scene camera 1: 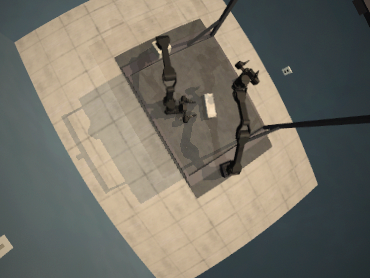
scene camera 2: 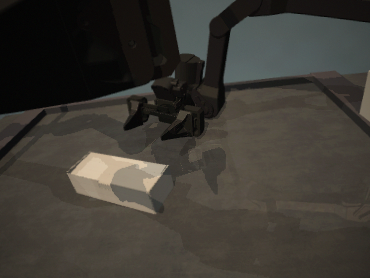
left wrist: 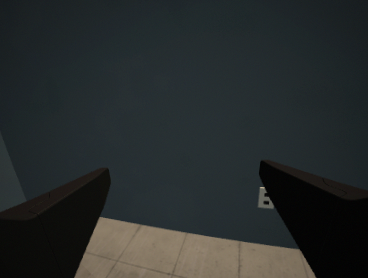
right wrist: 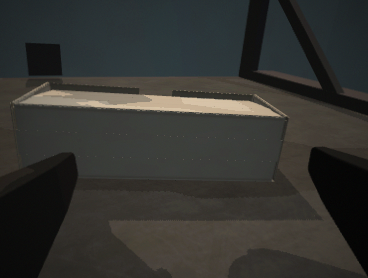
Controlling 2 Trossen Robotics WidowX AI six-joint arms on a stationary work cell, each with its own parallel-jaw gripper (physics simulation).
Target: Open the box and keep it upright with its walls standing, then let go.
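A white oblong box (scene camera 1: 210, 105) (scene camera 2: 115, 182) (right wrist: 150, 142) sits upright on the dark table between the arms. Its side walls stand. A pale panel appears to cover its top, with thin edges rising slightly along the far side and ends in the right wrist view. My right gripper (scene camera 1: 195, 110) (scene camera 2: 143, 133) (right wrist: 194, 161) is open and empty, low over the table beside one long side of the box, apart from it. My left gripper (scene camera 1: 253, 67) (left wrist: 185, 171) is open and empty, well away from the box, facing the wall. It does not show in scene camera 2.
Dark frame beams (scene camera 1: 320, 122) (right wrist: 254, 40) rise at the table's edges. A large dark shape (scene camera 2: 75, 45) fills the upper left of scene camera 2. A wall outlet (scene camera 1: 286, 70) (left wrist: 264, 198) shows beyond the table. Shadows of the arms fall across the box and table.
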